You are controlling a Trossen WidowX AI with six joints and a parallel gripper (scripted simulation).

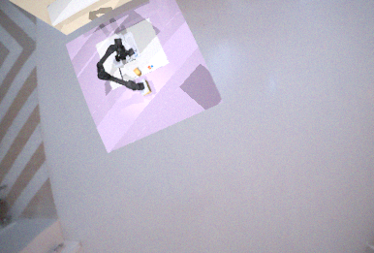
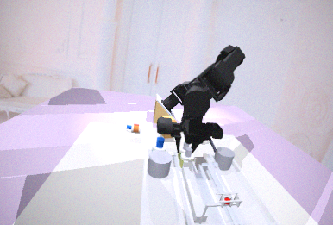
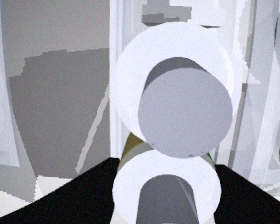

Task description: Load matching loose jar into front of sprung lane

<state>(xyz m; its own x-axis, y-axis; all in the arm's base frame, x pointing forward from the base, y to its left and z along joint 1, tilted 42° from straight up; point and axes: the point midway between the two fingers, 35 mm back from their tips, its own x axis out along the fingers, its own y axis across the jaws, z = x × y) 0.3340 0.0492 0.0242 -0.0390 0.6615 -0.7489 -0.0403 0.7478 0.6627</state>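
The tan box is 18 cm behind my gripper tip and 5 cm to the right of it. The rest, counted from my gripper tip: dark rod 12 cm behind, 13 cm to the left, 3 cm below; clear lane 14 cm ahead, 3 cm to the left, 1 cm below.
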